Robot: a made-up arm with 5 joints. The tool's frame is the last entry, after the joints.
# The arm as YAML. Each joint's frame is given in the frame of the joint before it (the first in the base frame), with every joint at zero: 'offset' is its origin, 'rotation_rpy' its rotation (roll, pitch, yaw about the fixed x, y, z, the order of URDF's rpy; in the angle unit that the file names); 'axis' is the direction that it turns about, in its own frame. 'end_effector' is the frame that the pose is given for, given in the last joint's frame.
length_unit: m
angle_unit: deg
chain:
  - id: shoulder
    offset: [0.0, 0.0, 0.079]
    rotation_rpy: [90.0, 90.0, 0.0]
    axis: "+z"
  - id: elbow
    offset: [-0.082, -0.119, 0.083]
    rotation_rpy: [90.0, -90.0, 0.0]
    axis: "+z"
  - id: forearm
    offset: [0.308, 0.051, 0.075]
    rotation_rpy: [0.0, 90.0, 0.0]
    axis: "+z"
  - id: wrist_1
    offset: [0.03, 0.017, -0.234]
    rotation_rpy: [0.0, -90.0, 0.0]
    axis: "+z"
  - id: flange
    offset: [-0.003, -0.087, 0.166]
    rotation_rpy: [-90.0, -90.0, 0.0]
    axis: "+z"
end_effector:
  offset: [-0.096, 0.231, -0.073]
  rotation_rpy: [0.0, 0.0, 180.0]
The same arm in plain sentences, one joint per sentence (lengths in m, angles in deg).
The arm has five revolute joints in a row. What follows holds with every joint at zero, and every direction is one of the base frame's. Joint 1 is mounted 0.079 m along +z from the base frame's origin and turns about -y. Joint 2 is mounted 0.119 m along -x and 0.083 m along -y and 0.082 m along +z from joint 1 and turns about -x. Joint 3 is mounted 0.075 m along -x and 0.308 m along -y and 0.051 m along +z from joint 2 and turns about -y. Joint 4 is mounted 0.03 m along +x and 0.234 m along +y and 0.017 m along +z from joint 3 and turns about -x. Joint 5 is mounted 0.166 m along -x and 0.003 m along +y and 0.087 m along -z from joint 4 and turns about +z. The tool frame, which is the frame that the pose is given for, is mounted 0.096 m along +x and 0.231 m along -y and 0.073 m along -z from joint 5; its axes are parallel to the base frame's.
